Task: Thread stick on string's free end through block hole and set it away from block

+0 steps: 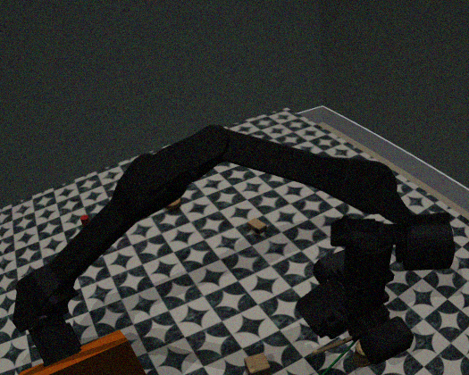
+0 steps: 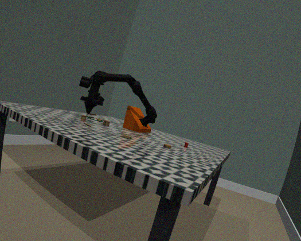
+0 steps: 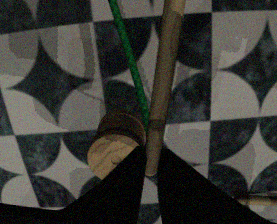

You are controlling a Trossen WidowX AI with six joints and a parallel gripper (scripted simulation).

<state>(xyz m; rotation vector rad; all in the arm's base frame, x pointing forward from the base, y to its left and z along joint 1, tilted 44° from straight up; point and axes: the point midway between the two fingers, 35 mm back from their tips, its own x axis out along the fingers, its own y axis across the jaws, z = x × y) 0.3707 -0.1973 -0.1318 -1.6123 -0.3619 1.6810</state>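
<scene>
Right now my gripper tip is 30 mm above the wooden cylinder, 20 mm to the left of it and 10 mm short of it. The rest, counted from my gripper tip: round wooden button (240 mm behind, 60 mm to the right, 40 mm below); then tan wooden block (130 mm behind, 80 mm to the left, 40 mm below); then thin wooden stick (10 mm behind).
</scene>
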